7 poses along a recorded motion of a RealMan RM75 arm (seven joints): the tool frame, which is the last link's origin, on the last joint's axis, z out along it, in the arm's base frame.
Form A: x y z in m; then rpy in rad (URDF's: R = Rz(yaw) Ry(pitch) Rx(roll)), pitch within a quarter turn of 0, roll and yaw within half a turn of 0.
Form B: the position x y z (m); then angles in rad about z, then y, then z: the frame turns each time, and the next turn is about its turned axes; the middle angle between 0 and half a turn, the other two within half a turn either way. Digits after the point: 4 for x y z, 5 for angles.
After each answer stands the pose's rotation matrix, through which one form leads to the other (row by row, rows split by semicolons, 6 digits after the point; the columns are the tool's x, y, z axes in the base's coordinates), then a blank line. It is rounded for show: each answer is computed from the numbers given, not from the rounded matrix.
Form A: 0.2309, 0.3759, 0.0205, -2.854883, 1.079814, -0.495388
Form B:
0.2309, 0.3759, 0.0205, 2.32356, 2.04008, -0.15006
0.414812 -0.675378 -0.609750; -0.224135 -0.725317 0.650906; -0.881870 -0.133337 -0.452246

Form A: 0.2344, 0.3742, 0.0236, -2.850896, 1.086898, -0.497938
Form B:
0.2344, 0.3742, 0.0236, 2.31773, 2.03277, -0.14952
0.408740 -0.680480 -0.608176; -0.222202 -0.720532 0.656856; -0.885188 -0.133345 -0.445714

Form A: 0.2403, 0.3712, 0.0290, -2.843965, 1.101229, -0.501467
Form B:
0.2403, 0.3712, 0.0290, 2.30883, 2.01818, -0.14772
0.396788 -0.688892 -0.606619; -0.217523 -0.712614 0.666982; -0.891764 -0.132697 -0.432606

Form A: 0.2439, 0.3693, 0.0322, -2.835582, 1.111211, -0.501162
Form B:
0.2439, 0.3693, 0.0322, 2.30152, 2.00752, -0.14801
0.389028 -0.694919 -0.604768; -0.213114 -0.706562 0.674798; -0.896237 -0.133631 -0.422969

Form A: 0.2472, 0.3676, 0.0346, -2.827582, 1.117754, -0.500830
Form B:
0.2472, 0.3676, 0.0346, 2.29415, 2.00017, -0.14925
0.383946 -0.700284 -0.601821; -0.210165 -0.700946 0.681547; -0.899120 -0.135196 -0.416300

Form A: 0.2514, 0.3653, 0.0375, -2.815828, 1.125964, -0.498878
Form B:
0.2514, 0.3653, 0.0375, 2.28463, 1.99070, -0.15139
0.377861 -0.706956 -0.597858; -0.205876 -0.693720 0.690194; -0.902683 -0.137712 -0.407675

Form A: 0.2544, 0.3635, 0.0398, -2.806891, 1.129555, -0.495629
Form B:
0.2544, 0.3635, 0.0398, 2.27878, 1.98599, -0.15392
0.375674 -0.710478 -0.595054; -0.203104 -0.689594 0.695132; -0.904222 -0.140285 -0.403364

